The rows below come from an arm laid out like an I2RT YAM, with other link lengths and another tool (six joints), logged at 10 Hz.
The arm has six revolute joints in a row. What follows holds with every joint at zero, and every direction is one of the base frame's. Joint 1 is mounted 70.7 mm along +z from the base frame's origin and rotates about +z. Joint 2 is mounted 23.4 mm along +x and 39.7 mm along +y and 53.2 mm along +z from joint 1 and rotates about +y. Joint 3 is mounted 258.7 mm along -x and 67.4 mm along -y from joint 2 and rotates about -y. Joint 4 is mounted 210.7 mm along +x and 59.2 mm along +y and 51.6 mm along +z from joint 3 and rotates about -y. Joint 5 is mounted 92.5 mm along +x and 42.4 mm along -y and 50.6 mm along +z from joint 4 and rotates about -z. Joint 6 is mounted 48.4 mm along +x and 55.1 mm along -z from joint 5 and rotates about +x. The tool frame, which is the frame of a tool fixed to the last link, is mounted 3.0 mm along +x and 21.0 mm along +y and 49.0 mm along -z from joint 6; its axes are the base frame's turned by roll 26.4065, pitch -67.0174 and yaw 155.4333 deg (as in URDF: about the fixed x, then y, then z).
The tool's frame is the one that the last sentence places.
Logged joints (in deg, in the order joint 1, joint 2, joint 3, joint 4, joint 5, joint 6), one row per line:
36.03 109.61 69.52 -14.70 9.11 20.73
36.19 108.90 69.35 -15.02 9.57 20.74
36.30 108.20 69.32 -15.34 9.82 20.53
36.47 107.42 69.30 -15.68 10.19 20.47
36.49 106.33 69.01 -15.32 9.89 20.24
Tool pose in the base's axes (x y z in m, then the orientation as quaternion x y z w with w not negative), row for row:
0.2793 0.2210 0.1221 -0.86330 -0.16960 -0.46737 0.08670
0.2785 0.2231 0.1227 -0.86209 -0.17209 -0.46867 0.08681
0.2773 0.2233 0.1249 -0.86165 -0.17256 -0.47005 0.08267
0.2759 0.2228 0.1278 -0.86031 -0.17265 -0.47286 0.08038
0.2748 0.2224 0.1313 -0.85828 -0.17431 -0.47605 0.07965
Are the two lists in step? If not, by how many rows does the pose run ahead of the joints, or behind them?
The pose runs 2 rows behind the joints: the pose in row i belongs to the joints in row i - 2.
